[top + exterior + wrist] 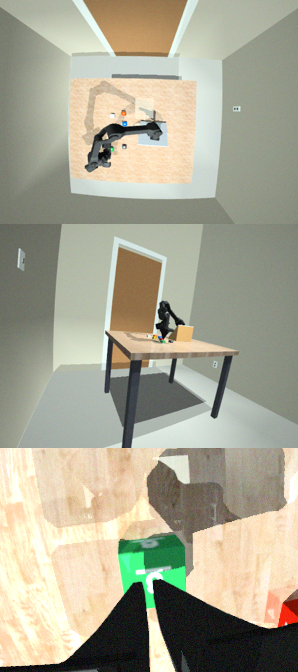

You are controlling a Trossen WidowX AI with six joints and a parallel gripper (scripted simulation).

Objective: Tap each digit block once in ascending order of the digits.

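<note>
The green block lies 20 mm below my gripper tip. The rest, counted from my gripper tip: red block (50 mm behind, 120 mm to the right, 20 mm below); then yellow block (10 mm behind, 200 mm to the right, 20 mm below); then black block (110 mm behind, 40 mm to the right, 20 mm below).
</note>
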